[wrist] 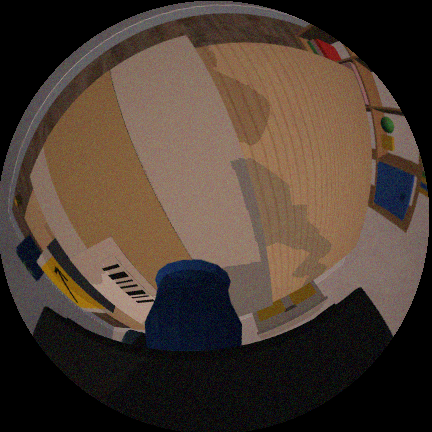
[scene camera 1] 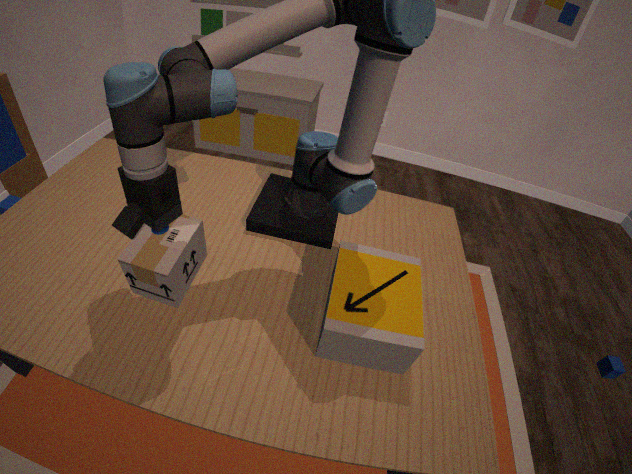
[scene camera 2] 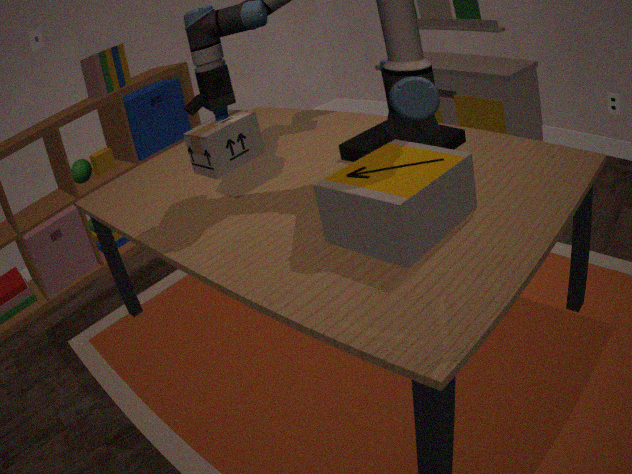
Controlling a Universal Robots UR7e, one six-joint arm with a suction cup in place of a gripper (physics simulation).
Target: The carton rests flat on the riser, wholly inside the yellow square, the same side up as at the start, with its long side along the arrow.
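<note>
The white carton (scene camera 1: 162, 261) (scene camera 2: 229, 147) (wrist: 175, 150) hangs upright from my suction gripper (scene camera 1: 160, 229) (scene camera 2: 221, 116) (wrist: 193, 280), a blue cup on its taped top near the barcode label. Its shadow lies apart from it on the table, so it is off the surface. Printed side arrows point up. The grey riser (scene camera 1: 367, 346) (scene camera 2: 365, 224) stands right of the carton in both scene views. Its top bears the yellow square (scene camera 1: 393, 311) (scene camera 2: 403, 179) (wrist: 87, 301) with a black arrow (scene camera 1: 376, 290) (scene camera 2: 395, 167). The carton's long side is at an angle to this arrow in scene camera 1.
The black robot base (scene camera 1: 290, 214) (scene camera 2: 365, 142) stands behind, between carton and riser. The wooden table (scene camera 1: 229, 367) (scene camera 2: 255, 255) has its front edge over an orange rug. A shelf unit (scene camera 2: 61, 196) with coloured bins stands beyond the table's left side. A cabinet (scene camera 1: 285, 91) (scene camera 2: 484, 66) stands behind.
</note>
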